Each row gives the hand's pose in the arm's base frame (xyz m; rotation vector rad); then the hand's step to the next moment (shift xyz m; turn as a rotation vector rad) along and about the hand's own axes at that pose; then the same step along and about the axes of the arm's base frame.
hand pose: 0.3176 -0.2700 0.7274 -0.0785 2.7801 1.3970
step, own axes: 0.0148 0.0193 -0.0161 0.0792 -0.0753 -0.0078
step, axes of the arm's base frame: -0.0160 -0.0019 0.0243 -0.0747 -0.0537 -0.0595
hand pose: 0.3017 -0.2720 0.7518 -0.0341 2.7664 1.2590
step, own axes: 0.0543 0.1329 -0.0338 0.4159 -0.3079 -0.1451
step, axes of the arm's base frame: -0.0651 0.0631 0.1163 -0.4065 -0.3027 -0.1789
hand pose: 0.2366 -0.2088 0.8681 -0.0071 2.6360 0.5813
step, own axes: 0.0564 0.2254 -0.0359 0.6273 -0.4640 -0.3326
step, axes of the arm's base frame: -0.0878 0.1960 0.0956 -0.6606 -0.5018 -0.1769
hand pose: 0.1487 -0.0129 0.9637 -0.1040 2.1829 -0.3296
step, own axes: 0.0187 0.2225 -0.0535 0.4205 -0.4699 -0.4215
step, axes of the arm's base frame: -0.0440 0.2207 -0.0453 -0.6096 -0.4499 0.0362
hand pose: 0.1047 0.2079 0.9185 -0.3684 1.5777 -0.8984
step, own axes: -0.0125 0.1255 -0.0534 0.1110 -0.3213 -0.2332
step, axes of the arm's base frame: -0.0161 0.1080 -0.0827 -0.3249 -0.2057 0.1486
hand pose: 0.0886 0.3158 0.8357 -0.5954 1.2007 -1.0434
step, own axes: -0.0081 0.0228 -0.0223 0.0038 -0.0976 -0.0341
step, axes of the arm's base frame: -0.0136 0.0203 -0.0220 -0.0643 -0.0411 0.0698
